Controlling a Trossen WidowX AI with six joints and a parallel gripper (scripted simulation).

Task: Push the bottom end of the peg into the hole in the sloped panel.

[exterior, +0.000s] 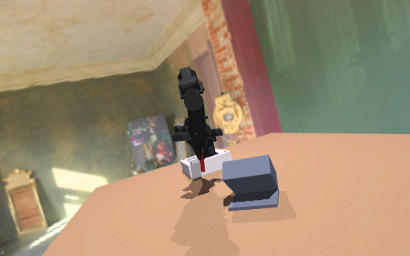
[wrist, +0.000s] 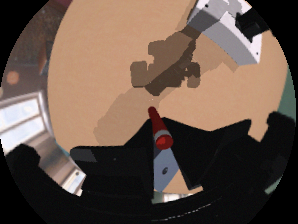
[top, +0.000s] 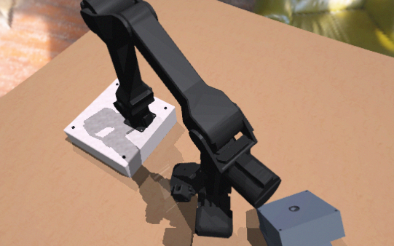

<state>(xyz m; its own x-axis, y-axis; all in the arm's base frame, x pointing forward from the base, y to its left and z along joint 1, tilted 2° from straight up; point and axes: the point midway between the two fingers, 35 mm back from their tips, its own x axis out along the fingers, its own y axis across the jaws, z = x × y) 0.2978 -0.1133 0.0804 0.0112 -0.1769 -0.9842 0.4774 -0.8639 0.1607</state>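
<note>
The grey panel block is 16 cm ahead of my gripper tip, 9 cm to the left of it and 5 cm below it. From my gripper tip the other things lie so: red round peg 2 cm above.
</note>
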